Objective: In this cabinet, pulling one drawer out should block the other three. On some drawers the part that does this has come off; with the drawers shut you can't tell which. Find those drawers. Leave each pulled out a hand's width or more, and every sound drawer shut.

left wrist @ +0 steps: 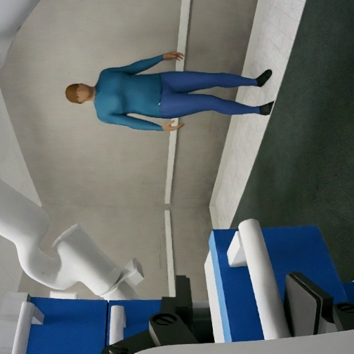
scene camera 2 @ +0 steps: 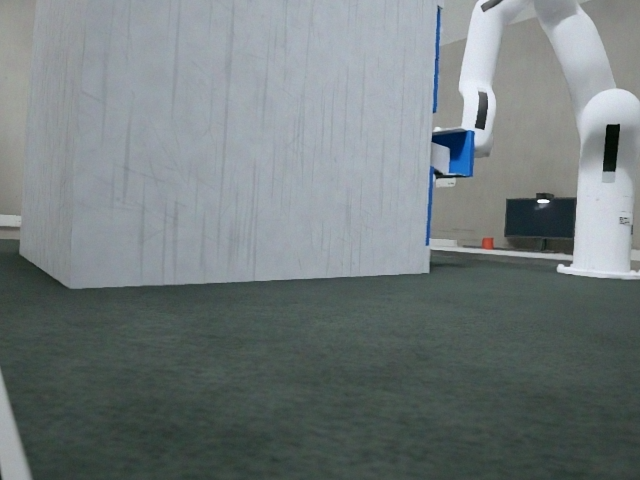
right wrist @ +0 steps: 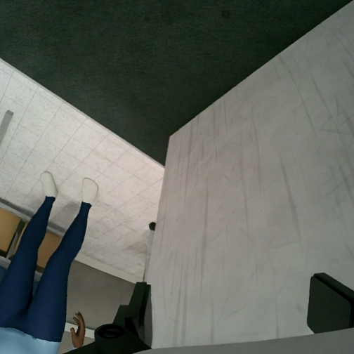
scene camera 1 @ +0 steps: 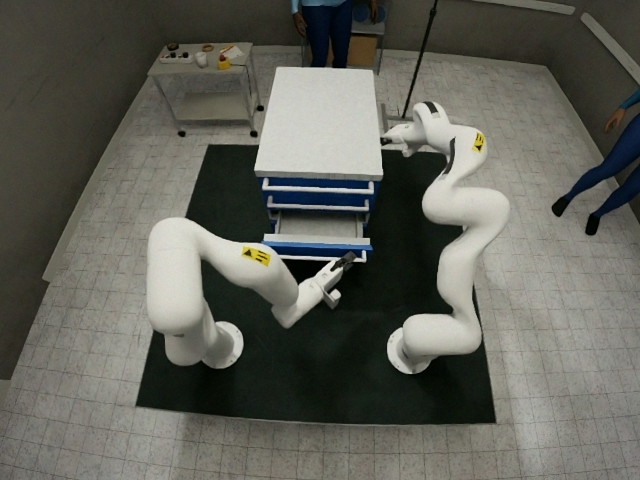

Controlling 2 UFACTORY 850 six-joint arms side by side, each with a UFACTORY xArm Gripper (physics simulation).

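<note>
The cabinet [scene camera 1: 323,121] [scene camera 2: 248,155] [right wrist: 250,225] has four blue drawers. The top drawer [scene camera 1: 336,198] [scene camera 2: 438,33] [left wrist: 67,327] and second drawer [scene camera 2: 435,85] [left wrist: 132,317] are shut. The third drawer [scene camera 1: 310,248] [scene camera 2: 465,155] [left wrist: 305,250] stands pulled out, its inside visible from above. The bottom drawer [scene camera 2: 429,206] is shut; the third hides it in scene camera 1. My left gripper [scene camera 1: 346,259] [left wrist: 236,299] is open at the third drawer's handle [scene camera 1: 299,257] [left wrist: 262,280], which shows between its fingers. My right gripper [scene camera 1: 385,140] [right wrist: 232,305] is open beside the cabinet's side wall, holding nothing.
A trolley [scene camera 1: 180,77] with small items stands behind the cabinet at the left. One person [scene camera 1: 325,31] stands behind the cabinet, another [scene camera 1: 615,160] [left wrist: 130,95] at the right. A thin black pole [scene camera 1: 419,56] rises behind the right arm. Both arms stand on the dark mat [scene camera 1: 310,372].
</note>
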